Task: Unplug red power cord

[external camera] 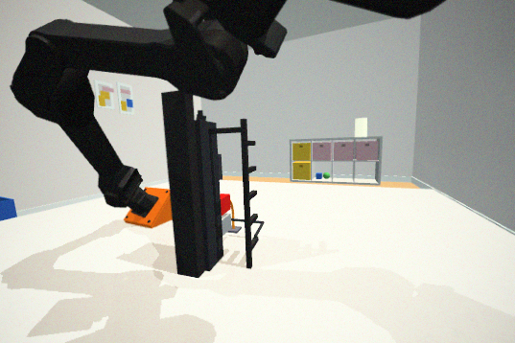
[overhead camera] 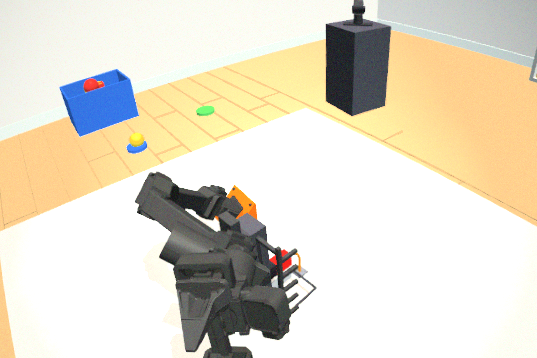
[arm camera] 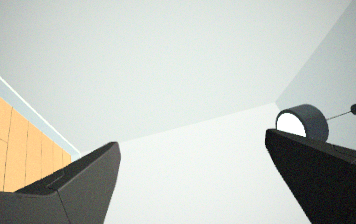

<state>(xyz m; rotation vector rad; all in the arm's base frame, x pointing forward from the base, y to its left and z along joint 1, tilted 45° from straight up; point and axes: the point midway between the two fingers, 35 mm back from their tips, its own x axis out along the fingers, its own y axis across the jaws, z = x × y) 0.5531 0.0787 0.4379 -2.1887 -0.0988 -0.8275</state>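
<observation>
The red plug is 330 mm behind my gripper tip, 280 mm below it and 250 mm to the left of it.
</observation>
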